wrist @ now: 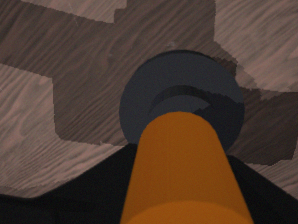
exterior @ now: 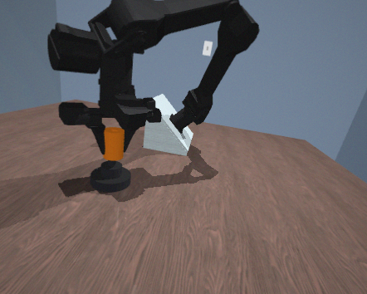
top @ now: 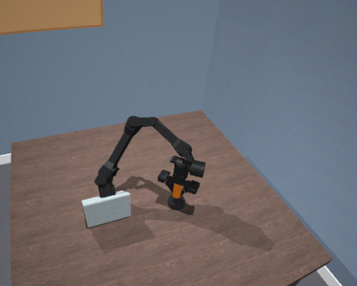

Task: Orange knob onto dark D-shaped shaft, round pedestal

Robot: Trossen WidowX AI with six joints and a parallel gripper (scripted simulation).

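Right now my gripper tip is 20 mm below the orange knob. The rest, counted from my gripper tip: dark round pedestal: 40 mm below.
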